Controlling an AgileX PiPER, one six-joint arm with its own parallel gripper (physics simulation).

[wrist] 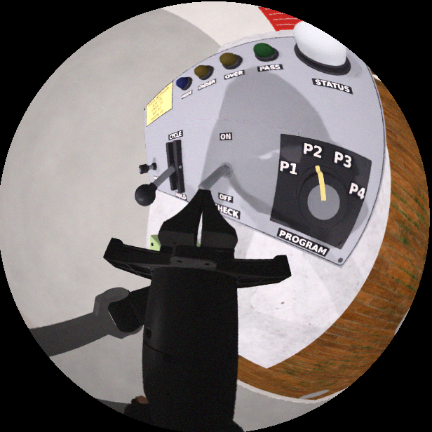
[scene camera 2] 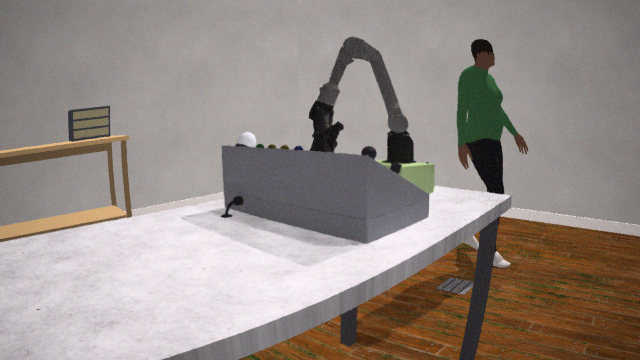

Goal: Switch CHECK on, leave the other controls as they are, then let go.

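The CHECK toggle lever point(wrist: 215, 177) is a grey bat on the sloped console point(wrist: 260, 107) point(scene camera 2: 300, 185). It slants down-left in the wrist view, towards the OFF side; the ON label point(wrist: 226, 136) is above its pivot. My gripper point(wrist: 203, 196) is shut, with its fingertips together at the lever's free end; whether they touch it I cannot tell. In the scene view the fingertips are hidden behind the console. The PROGRAM knob point(wrist: 323, 201) has its yellow pointer at P2. The CYCLE lever point(wrist: 162, 178) with a black ball stands left of the fingers, partway along its slot.
A white STATUS dome point(wrist: 322, 47) point(scene camera 2: 246, 139) and the green PASS lamp point(wrist: 265, 51) are at the console's top. A small black knob point(wrist: 146, 168) sticks out at its left edge. The console stands on a white table point(scene camera 2: 150, 280). A person in green point(scene camera 2: 482, 105) is behind the table.
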